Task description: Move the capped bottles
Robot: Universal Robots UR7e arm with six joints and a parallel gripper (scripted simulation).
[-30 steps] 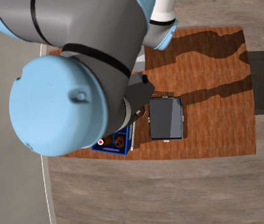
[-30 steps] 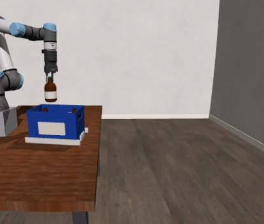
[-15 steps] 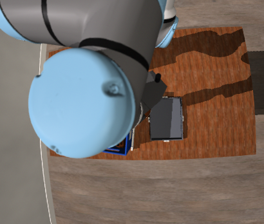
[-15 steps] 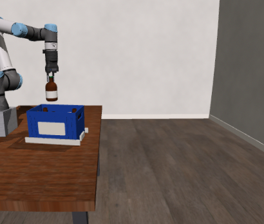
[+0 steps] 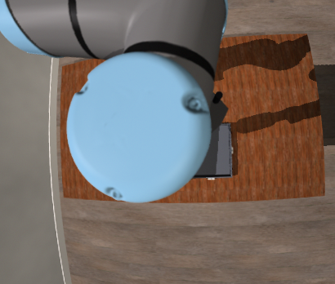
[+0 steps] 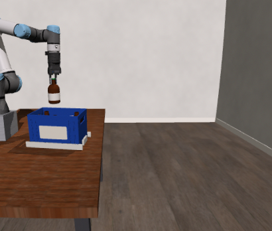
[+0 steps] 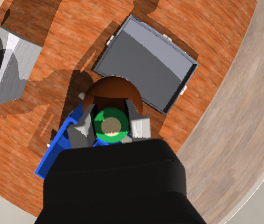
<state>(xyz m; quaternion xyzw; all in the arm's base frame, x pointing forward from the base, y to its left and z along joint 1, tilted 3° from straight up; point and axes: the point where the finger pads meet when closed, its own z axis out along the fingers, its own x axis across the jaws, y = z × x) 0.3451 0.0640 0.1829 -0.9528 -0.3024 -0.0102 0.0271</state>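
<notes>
The green-capped bottle is 6 cm below my hand. From my hand the other things lie so: brown bottle: 24 cm below, 16 cm to the right, 16 cm ahead; then blue crate: 24 cm below, 19 cm to the right, 6 cm ahead; then dark grey tray: 31 cm below, 10 cm to the left, 6 cm ahead.
</notes>
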